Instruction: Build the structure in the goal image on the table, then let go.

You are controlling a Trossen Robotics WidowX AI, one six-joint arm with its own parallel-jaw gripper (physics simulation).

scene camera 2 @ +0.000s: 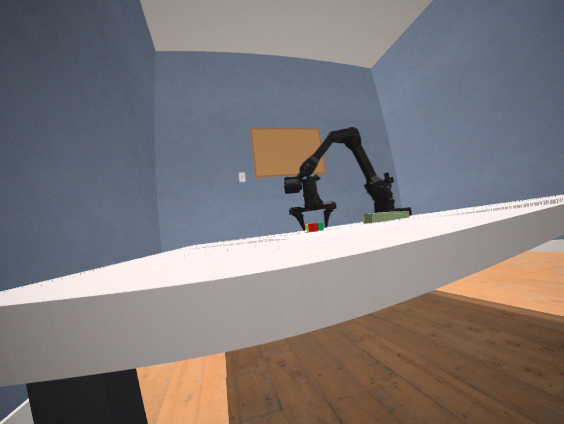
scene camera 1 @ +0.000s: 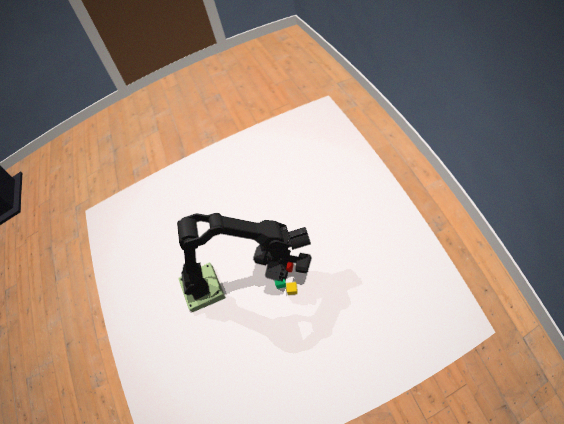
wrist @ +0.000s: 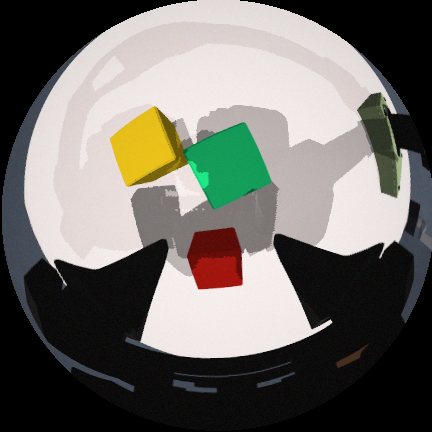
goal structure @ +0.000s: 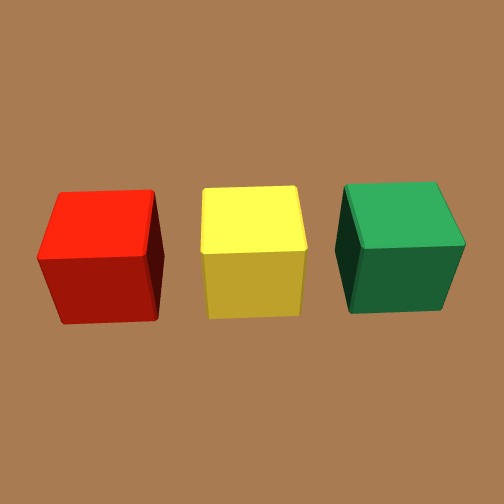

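Seen in the pictures: gripper, fingertip midpoint: (scene camera 2: 315, 229) (scene camera 1: 286, 268) (wrist: 220, 242); arm's base, link origin: (scene camera 2: 383, 213) (scene camera 1: 199, 289).
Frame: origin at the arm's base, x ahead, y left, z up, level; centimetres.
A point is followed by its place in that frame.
A red cube (scene camera 1: 289, 267) @(x 32.1, y -6.6, z -0.3 cm) (scene camera 2: 313, 227) @(x 32.4, y -3.5, z -1.9 cm) (wrist: 216, 257) @(x 30.9, y -6.0, z -0.3 cm) sits on the white table, with space on both sides of it between the fingers. My gripper (scene camera 1: 292, 270) @(x 31.0, y -5.4, z -2.8 cm) (scene camera 2: 315, 228) @(x 31.0, y -5.4, z -2.8 cm) (wrist: 220, 242) @(x 31.0, y -5.4, z -2.8 cm) is wide open and points down, its fingertips low near the table around the red cube. A green cube (scene camera 1: 280, 284) @(x 26.7, y -10.9, z -0.4 cm) (scene camera 2: 320, 226) @(x 27.3, y -7.8, z -1.9 cm) (wrist: 229, 165) @(x 27.1, y -9.4, z -0.3 cm) sits apart from the red one. A yellow cube (scene camera 1: 291, 288) @(x 29.4, y -14.0, z -0.2 cm) (scene camera 2: 307, 228) @(x 31.4, y -12.4, z -2.0 cm) (wrist: 144, 147) @(x 29.4, y -13.0, z -0.3 cm) sits beside the green cube, corner near corner; I cannot tell if they touch. Scene camera 2 shows a thin strip of yellow.
The arm's green base plate (scene camera 1: 216, 295) @(x 5.1, y -5.2, z 0.6 cm) (scene camera 2: 387, 217) @(x 5.5, y 8.2, z -2.1 cm) (wrist: 387, 170) @(x 7.3, y 3.6, z -1.5 cm) stands on the white table (scene camera 1: 165, 370) @(x -24.8, y -22.9, z -3.6 cm) (scene camera 2: 200, 270) @(x 69.5, y 60.2, z -3.6 cm) (wrist: 210, 320) @(x 42.5, y 5.3, z -3.5 cm), to the left of the cubes in scene camera 1. Shadows of the arm and gripper fall across the table around the cubes.
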